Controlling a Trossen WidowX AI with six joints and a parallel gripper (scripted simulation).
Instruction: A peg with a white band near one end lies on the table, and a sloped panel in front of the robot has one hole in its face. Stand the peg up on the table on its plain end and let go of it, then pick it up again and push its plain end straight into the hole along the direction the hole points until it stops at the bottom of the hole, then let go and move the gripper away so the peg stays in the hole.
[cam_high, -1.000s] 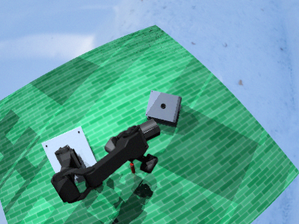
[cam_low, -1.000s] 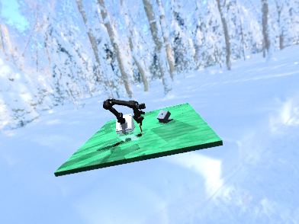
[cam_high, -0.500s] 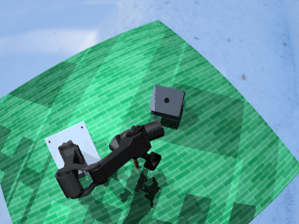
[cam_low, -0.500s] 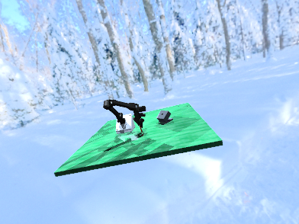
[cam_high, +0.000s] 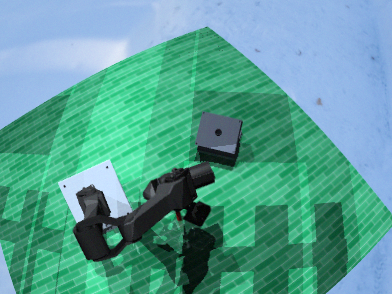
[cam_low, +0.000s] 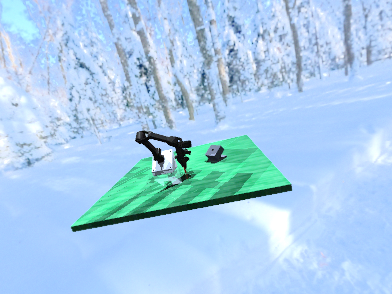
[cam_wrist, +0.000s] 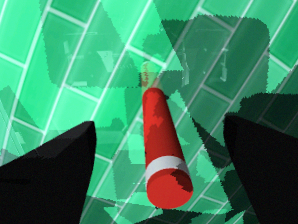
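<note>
Now: the grey sloped panel 250 mm ahead of my gripper tip, 160 mm to the left of it and 30 mm above it. From my gripper tip the other things lie so: red peg: 20 mm above.
</note>
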